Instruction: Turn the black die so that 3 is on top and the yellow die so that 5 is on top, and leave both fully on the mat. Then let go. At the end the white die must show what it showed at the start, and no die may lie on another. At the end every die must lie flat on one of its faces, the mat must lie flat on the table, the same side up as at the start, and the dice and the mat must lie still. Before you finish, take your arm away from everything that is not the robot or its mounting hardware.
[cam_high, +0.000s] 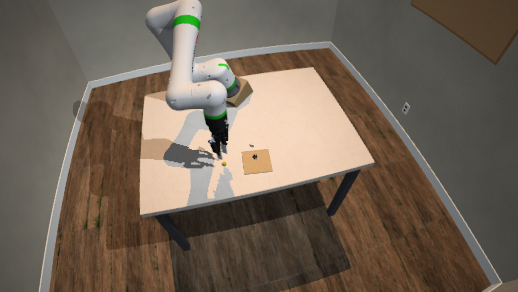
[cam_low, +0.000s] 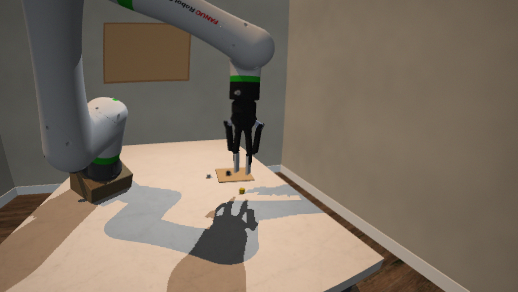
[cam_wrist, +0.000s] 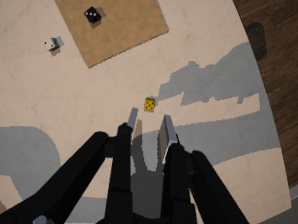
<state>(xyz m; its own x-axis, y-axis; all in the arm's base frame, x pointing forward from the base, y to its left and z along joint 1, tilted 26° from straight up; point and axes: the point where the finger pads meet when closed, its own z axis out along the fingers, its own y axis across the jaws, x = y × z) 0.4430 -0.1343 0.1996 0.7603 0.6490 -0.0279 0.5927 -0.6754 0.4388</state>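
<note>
Now: hand 100 mm above the yellow die. The rest, counted from my hand: tan mat (160 mm to the left, 110 mm below, 50 mm ahead); then white die (180 mm to the left, 100 mm below, 60 mm behind); then black die (160 mm to the left, 100 mm below, 20 mm ahead).
</note>
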